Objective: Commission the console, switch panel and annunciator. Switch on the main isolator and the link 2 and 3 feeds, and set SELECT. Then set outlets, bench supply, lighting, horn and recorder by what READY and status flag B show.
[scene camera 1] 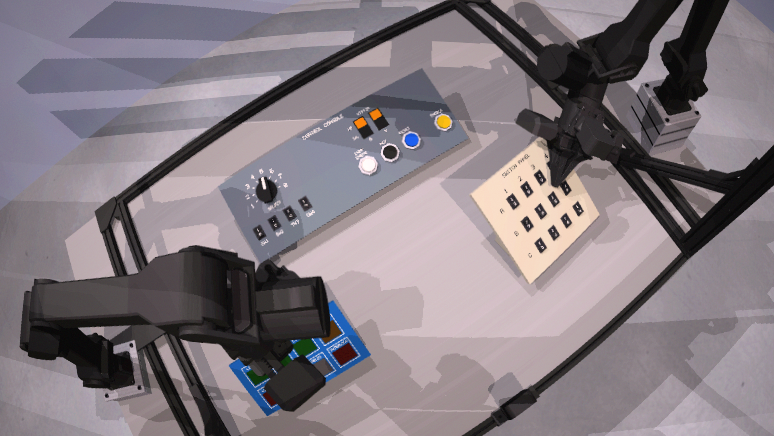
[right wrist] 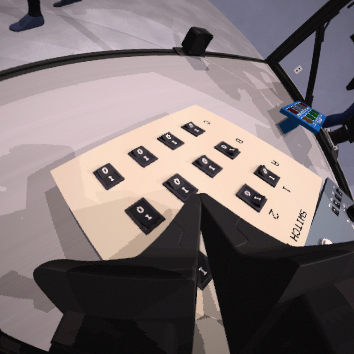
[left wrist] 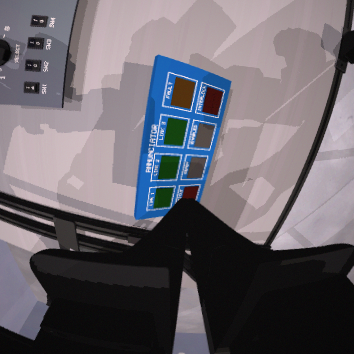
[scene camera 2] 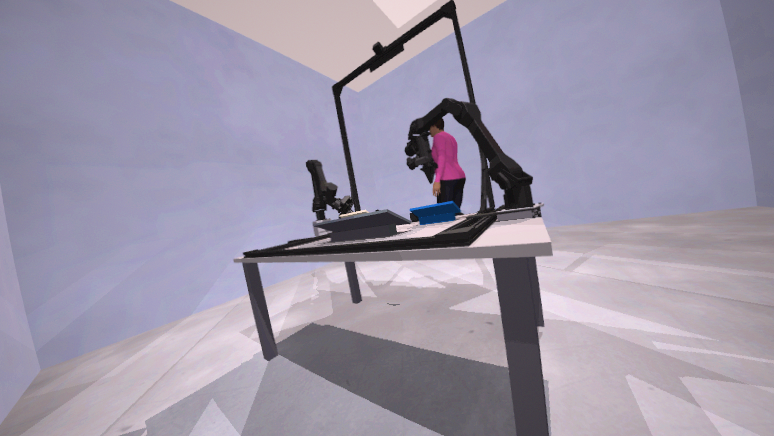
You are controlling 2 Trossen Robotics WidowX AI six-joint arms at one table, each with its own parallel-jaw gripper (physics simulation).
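Where they show: left gripper, fingertip midpoint: point(scene camera 1: 273, 351) point(right wrist: 346, 88) point(left wrist: 185, 204) point(scene camera 2: 431, 183); right gripper, fingertip midpoint: point(scene camera 1: 554, 186) point(right wrist: 197, 199); left arm's base, link origin: point(scene camera 1: 119, 370) point(right wrist: 331, 138) point(scene camera 2: 520, 207); right arm's base, link origin: point(scene camera 1: 672, 99) point(scene camera 2: 321, 220).
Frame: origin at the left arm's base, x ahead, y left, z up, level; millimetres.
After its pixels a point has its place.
Note:
The grey control console point(scene camera 1: 324, 173) @(z 36, x 485, y 212 mm) point(left wrist: 55, 55) @(z 14, x 404, y 139 mm) has a black SELECT knob point(scene camera 1: 265, 189) @(z 65, x 387, y 205 mm) with its white mark near 5, small rocker switches, and two status flags with orange upper parts. The cream switch panel point(scene camera 1: 487, 197) @(z 82, x 702, y 60 mm) point(right wrist: 295, 185) @(z 80, x 721, y 63 mm) bears rocker rows A, B and C. My right gripper point(scene camera 1: 556, 183) @(z 67, x 816, y 46 mm) point(right wrist: 197, 199) @(z 67, x 816, y 46 mm) is shut and empty, its tips over the panel near columns 3 and 4; it hides switch A4 in scene camera 1. My left gripper point(scene camera 2: 431, 179) @(z 146, x 355, y -74 mm) point(left wrist: 185, 204) @(z 146, x 355, y -74 mm) is shut and empty above the blue annunciator point(scene camera 2: 436, 213) @(z 12, x 365, y -86 mm) point(left wrist: 160, 85) @(z 51, x 415, y -18 mm). READY looks grey, the LINK windows dark green.
White point(scene camera 1: 368, 165) @(z 35, x 557, y 200 mm), black point(scene camera 1: 389, 152) @(z 35, x 596, y 211 mm), blue point(scene camera 1: 411, 139) @(z 35, x 638, y 222 mm) and yellow point(scene camera 1: 443, 121) @(z 35, x 702, y 238 mm) buttons stand on the console. Black frame rails point(scene camera 1: 292, 97) @(z -21, x 457, y 460 mm) edge the table. A person in pink point(scene camera 2: 446, 157) stands behind the left arm in scene camera 2.

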